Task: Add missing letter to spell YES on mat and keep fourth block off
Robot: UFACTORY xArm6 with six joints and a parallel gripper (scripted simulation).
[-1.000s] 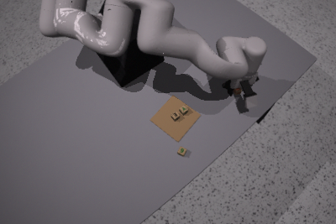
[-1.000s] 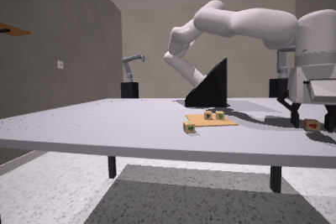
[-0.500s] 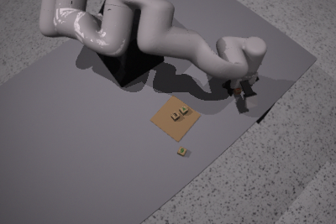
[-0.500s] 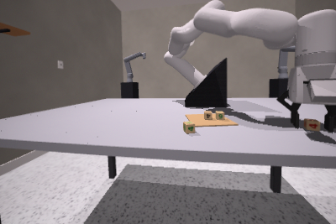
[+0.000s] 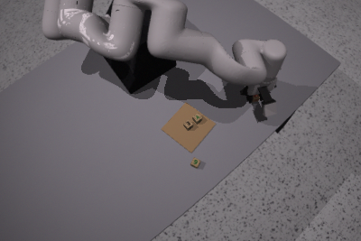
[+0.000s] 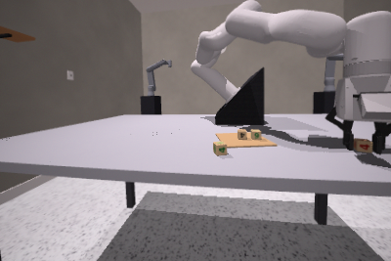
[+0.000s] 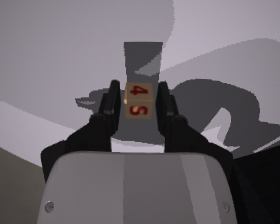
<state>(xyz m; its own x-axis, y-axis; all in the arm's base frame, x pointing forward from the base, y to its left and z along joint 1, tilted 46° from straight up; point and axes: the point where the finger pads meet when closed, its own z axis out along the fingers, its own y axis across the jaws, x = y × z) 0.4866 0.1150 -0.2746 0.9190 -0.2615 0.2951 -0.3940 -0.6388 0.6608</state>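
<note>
Right now my hand is 60 mm past the mat, 270 mm to the left of it and 20 mm above it.
</note>
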